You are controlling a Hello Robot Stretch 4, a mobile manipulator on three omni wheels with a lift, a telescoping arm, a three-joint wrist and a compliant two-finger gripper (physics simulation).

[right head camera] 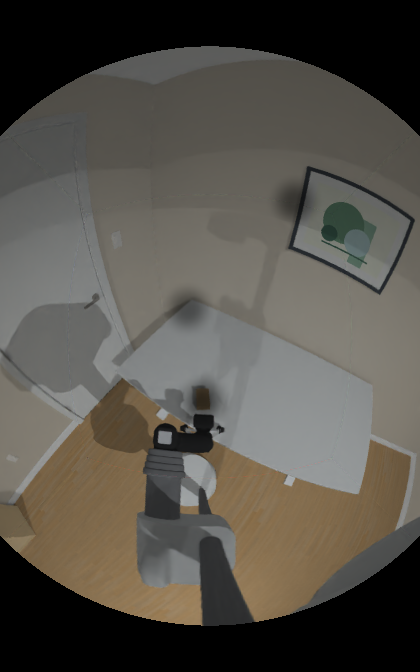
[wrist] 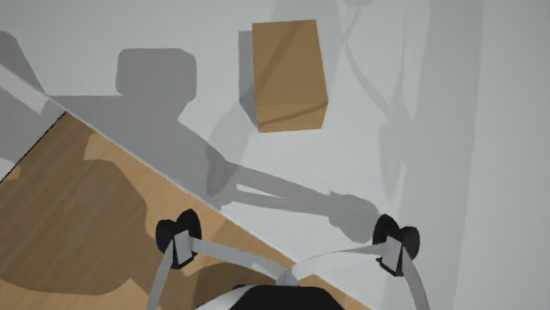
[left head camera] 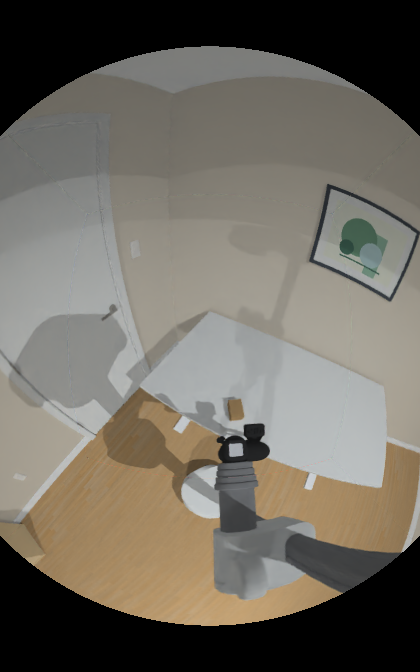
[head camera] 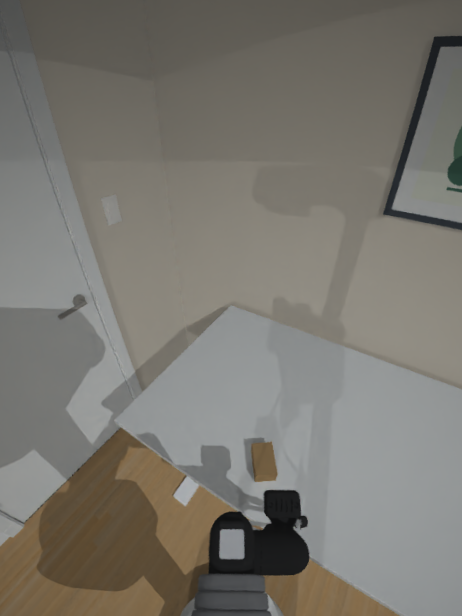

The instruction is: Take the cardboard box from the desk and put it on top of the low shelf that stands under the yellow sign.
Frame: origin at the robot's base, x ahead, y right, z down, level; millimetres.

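Where they show: gripper, between the fingertips: (wrist: 286,231) (head camera: 267,519).
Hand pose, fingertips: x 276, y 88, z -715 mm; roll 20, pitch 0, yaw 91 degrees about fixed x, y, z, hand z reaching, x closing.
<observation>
After its pixels a point has its place.
The small brown cardboard box (head camera: 264,462) {x 406, y 88, z -743 mm} (left head camera: 235,409) (right head camera: 202,398) (wrist: 288,70) {x 407, y 89, z -743 mm} lies on the white desk (head camera: 400,450) {x 452, y 524, z -693 mm} (left head camera: 325,400) (right head camera: 310,400) (wrist: 510,150) {x 356, y 306, z -693 mm}, near its front edge towards the left end. My gripper (right head camera: 202,429) (wrist: 286,231) {x 276, y 88, z -715 mm} points down over the desk's front edge, on the near side of the box. Its two fingertips are wide apart with nothing between them. In the wrist view the box is ahead of the fingertips and slightly right of midway, apart from both. In the head view the wrist partly hides the fingers. The low shelf and yellow sign cannot be made out.
A door (head camera: 35,225) {x 932, y -671, z -1233 mm} (left head camera: 45,260) stands left of the desk. A framed picture (head camera: 425,125) {x 928, y 520, z -1515 mm} (left head camera: 370,240) (right head camera: 352,230) hangs on the wall behind it. A light wooden piece of furniture (left head camera: 20,542) (right head camera: 15,522) shows partly at the lower left.
</observation>
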